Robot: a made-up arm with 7 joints.
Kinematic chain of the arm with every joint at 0, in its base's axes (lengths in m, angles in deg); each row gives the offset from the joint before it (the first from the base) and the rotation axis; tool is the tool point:
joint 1: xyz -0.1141 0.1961 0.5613 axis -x
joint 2: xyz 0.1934 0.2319 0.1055 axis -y
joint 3: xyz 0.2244 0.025 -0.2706 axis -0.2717 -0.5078 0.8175
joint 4: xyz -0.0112 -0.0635 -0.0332 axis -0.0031 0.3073 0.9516
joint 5: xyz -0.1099 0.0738 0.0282 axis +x
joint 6: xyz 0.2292 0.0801 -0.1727 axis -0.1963 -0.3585 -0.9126
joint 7: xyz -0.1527 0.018 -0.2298 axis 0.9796 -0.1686 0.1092
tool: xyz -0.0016 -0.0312 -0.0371
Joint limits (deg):
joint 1: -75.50..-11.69
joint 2: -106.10..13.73
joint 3: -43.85..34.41
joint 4: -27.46..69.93
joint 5: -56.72..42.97
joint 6: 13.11..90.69
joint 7: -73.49..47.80
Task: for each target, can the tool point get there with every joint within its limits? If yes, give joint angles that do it. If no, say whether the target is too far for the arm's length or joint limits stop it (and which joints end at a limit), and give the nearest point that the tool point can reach.
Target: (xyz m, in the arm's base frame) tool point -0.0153 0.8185 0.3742
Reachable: yes | joints -62.47 -23.12 -4.53 29.97 -33.70 46.19 -24.97
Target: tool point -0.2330 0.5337 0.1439
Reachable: yes | joints -29.55 -36.89 -22.92 58.00 -46.82 21.29 11.81
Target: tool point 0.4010 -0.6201 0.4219
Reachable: no: joint limits stop it (at a limit: joint 1, joint 2, joint 4, joint 5, joint 6, joint 7) | nearest point 0.5737 0.1062 0.2068 | short by 0.777 m
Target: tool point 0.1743 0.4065 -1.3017
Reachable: no: too far | nearest point 0.1208 0.4771 -0.1529 | short by 1.152 m
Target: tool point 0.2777 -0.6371 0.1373
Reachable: no: joint limits stop it (at a limit: joint 1, joint 4, joint 5, joint 6, joint 7) | nearest point 0.3931 0.1289 0.0868 | short by 0.776 m
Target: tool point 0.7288 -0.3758 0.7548
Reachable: no: joint limits stop it (at a limit: joint 1, joint 2, joint 3, joint 4, joint 5, joint 6, joint 7) | nearest point 0.7292 0.1372 0.3560 | short by 0.650 m
